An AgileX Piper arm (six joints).
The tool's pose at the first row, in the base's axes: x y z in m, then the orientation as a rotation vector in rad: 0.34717 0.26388 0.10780 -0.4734 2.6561 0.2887
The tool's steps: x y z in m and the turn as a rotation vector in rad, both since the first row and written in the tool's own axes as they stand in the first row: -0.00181 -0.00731 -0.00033 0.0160 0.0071 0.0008; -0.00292 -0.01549 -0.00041 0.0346 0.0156 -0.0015; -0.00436 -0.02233 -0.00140 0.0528 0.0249 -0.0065; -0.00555 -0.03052 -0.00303 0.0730 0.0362 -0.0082; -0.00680 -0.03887 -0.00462 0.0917 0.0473 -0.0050; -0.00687 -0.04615 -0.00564 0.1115 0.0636 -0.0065; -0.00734 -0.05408 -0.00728 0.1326 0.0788 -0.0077; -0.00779 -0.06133 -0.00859 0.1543 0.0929 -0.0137; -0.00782 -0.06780 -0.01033 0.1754 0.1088 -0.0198; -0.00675 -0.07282 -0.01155 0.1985 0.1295 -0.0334; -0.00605 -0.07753 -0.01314 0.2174 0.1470 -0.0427
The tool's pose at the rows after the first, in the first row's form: 0.35130 0.25757 0.10797 -0.4691 2.6635 0.2663; 0.35524 0.25034 0.10750 -0.4685 2.6712 0.2391; 0.35863 0.24418 0.10815 -0.4716 2.6786 0.2115; 0.36207 0.23654 0.10908 -0.4703 2.6887 0.1816; 0.36564 0.22877 0.10999 -0.4628 2.6999 0.1551; 0.36802 0.22182 0.11001 -0.4625 2.7143 0.1246; 0.37075 0.21421 0.11067 -0.4610 2.7274 0.0923; 0.37333 0.20731 0.11112 -0.4654 2.7375 0.0579; 0.37511 0.20089 0.11186 -0.4705 2.7490 0.0236; 0.37560 0.19564 0.11183 -0.4861 2.7619 -0.0172; 0.37616 0.19067 0.11234 -0.4966 2.7732 -0.0503
